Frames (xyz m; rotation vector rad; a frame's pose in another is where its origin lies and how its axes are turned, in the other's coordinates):
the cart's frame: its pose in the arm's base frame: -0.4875 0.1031 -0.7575 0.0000 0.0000 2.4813
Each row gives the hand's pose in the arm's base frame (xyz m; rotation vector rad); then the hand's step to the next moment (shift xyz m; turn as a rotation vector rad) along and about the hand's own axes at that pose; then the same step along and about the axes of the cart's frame.
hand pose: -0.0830 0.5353 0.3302 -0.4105 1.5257 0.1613
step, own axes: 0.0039 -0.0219 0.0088 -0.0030 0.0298 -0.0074
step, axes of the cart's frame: -0.0236 0.0040 -0.0004 0.0294 -0.0092 -0.0017
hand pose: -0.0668 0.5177 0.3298 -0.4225 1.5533 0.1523
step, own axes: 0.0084 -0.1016 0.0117 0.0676 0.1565 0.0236
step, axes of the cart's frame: -0.0930 0.0425 0.0082 0.1117 -0.0916 -0.0935
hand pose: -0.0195 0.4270 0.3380 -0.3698 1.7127 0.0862
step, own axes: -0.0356 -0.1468 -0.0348 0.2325 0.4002 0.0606
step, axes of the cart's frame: -0.0979 0.1024 0.0630 0.2846 -0.2205 -0.2972
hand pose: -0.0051 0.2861 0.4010 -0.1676 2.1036 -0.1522
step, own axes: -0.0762 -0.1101 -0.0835 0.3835 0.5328 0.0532
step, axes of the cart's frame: -0.0348 0.0881 0.1262 0.4197 -0.2463 -0.4439
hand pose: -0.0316 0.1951 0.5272 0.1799 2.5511 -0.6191
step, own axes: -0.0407 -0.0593 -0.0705 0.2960 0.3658 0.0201
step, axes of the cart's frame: -0.0045 0.0225 0.0981 0.3210 -0.1535 -0.3086
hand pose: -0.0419 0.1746 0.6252 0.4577 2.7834 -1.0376
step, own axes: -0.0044 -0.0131 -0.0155 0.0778 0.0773 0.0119
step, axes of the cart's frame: 0.0002 0.0005 0.0208 0.0782 -0.0226 -0.0745
